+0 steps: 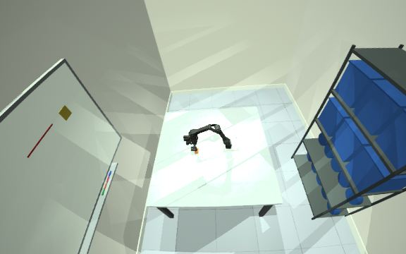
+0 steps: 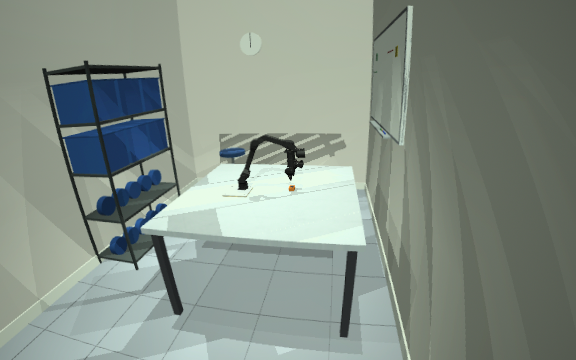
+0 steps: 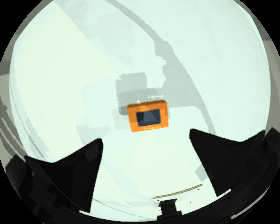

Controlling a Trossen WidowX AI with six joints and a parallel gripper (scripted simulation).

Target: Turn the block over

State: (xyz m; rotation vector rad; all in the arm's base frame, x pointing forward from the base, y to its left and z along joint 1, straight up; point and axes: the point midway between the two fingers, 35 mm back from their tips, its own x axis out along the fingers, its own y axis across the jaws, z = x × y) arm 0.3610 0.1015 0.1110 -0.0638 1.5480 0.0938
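My gripper tip is 1 cm to the left of the block and 7 cm above it.
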